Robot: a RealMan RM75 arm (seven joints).
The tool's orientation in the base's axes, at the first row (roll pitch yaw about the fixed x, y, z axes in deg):
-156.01 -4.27 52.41
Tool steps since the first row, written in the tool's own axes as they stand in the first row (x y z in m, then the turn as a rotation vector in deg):
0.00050 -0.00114 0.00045 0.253 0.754 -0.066
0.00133 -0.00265 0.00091 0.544 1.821 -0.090
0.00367 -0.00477 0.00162 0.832 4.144 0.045
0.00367 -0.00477 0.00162 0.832 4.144 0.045
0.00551 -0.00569 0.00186 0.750 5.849 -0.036
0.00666 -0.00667 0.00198 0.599 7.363 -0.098
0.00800 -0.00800 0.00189 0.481 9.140 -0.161
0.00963 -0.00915 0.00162 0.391 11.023 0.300
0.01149 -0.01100 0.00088 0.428 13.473 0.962
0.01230 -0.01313 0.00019 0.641 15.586 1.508
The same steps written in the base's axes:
-0.00067 0.00114 0.00009 0.732 -0.222 -0.227
-0.00141 0.00274 0.00034 1.708 -0.568 -0.616
-0.00176 0.00593 0.00073 3.570 -1.539 -1.659
-0.00176 0.00593 0.00073 3.570 -1.539 -1.659
-0.00139 0.00795 0.00102 4.809 -2.538 -2.283
-0.00146 0.00942 0.00140 5.858 -3.483 -2.851
-0.00160 0.01116 0.00212 7.123 -4.543 -3.523
-0.00139 0.01298 0.00295 8.337 -5.479 -4.713
-0.00142 0.01521 0.00451 9.993 -6.557 -6.307
-0.00232 0.01678 0.00607 11.538 -7.351 -7.646

